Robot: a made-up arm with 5 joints. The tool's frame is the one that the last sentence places.
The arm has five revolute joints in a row. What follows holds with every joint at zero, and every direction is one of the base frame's.
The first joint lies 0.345 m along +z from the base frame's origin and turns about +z.
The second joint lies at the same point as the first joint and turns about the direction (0, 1, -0.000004).
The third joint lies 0.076 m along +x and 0.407 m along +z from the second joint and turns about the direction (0, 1, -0.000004).
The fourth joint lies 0.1 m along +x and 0.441 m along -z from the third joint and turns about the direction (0, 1, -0.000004).
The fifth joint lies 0.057 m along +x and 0.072 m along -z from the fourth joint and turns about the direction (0, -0.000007, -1).
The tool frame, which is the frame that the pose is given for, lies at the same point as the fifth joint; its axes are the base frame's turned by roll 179.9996, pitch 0 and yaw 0 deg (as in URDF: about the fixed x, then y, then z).
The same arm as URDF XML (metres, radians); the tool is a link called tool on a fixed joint. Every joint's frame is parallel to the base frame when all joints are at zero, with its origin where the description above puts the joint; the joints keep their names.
<robot name="arm">
<joint name="tool_fixed" type="fixed"><parent link="link5"/><child link="tool"/><origin xyz="0.0000 0.0000 0.0000" rpy="3.1416 0.0000 0.0000"/></joint>
<joint name="joint 5" type="continuous"><parent link="link4"/><child link="link5"/><origin xyz="0.0570 0.0000 -0.0720"/><axis xyz="0 0 -1"/></joint>
<joint name="joint 4" type="continuous"><parent link="link3"/><child link="link4"/><origin xyz="0.1000 0.0000 -0.4410"/><axis xyz="0 1 0"/></joint>
<joint name="joint 3" type="continuous"><parent link="link2"/><child link="link3"/><origin xyz="0.0760 0.0000 0.4070"/><axis xyz="0 1 0"/></joint>
<joint name="joint 2" type="continuous"><parent link="link1"/><child link="link2"/><origin xyz="0.0000 0.0000 0.0000"/><axis xyz="0 1 0"/></joint>
<joint name="joint 1" type="continuous"><parent link="base"/><child link="link1"/><origin xyz="0.0000 0.0000 0.3450"/><axis xyz="0 0 1"/></joint>
<link name="base"/>
<link name="link1"/>
<link name="link2"/>
<link name="link3"/>
<link name="link4"/>
<link name="link5"/>
<link name="tool"/>
</robot>

